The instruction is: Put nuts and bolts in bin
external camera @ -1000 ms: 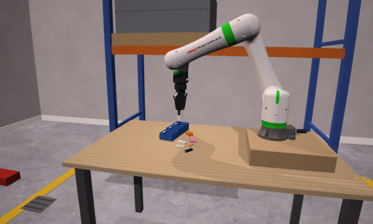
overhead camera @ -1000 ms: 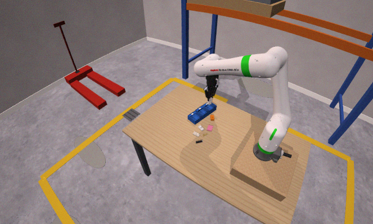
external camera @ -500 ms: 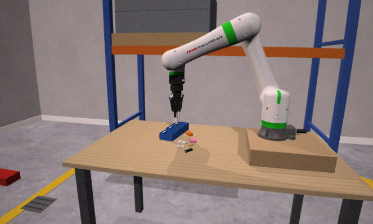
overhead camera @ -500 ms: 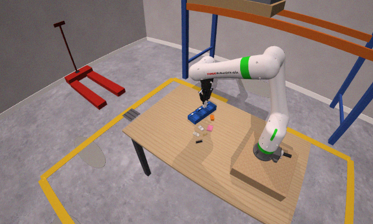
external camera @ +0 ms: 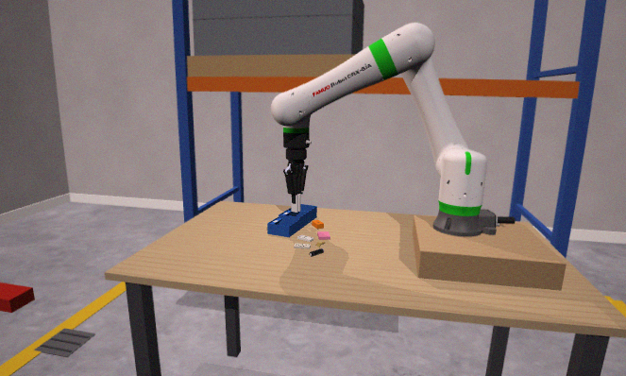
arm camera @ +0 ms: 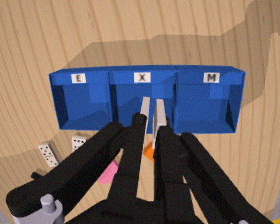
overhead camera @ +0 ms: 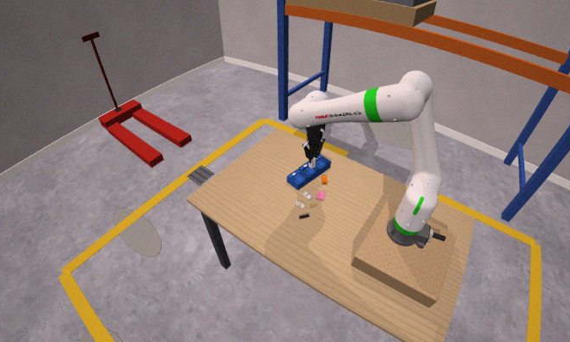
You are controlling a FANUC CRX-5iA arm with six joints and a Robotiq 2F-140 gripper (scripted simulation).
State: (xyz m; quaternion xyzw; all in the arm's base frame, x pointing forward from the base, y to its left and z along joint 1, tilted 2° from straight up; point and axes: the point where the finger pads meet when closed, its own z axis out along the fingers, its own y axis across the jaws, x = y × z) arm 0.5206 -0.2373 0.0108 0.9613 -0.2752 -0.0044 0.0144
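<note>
The blue bin row lies 60 mm below my hand, 10 mm to the left of it and 10 mm ahead of it. Also, from my hand: orange block 80 mm below, 80 mm behind, 10 mm to the left; then pink block 130 mm to the left, 100 mm behind, 80 mm below; then brass piece 210 mm to the left, 90 mm behind, 80 mm below.
</note>
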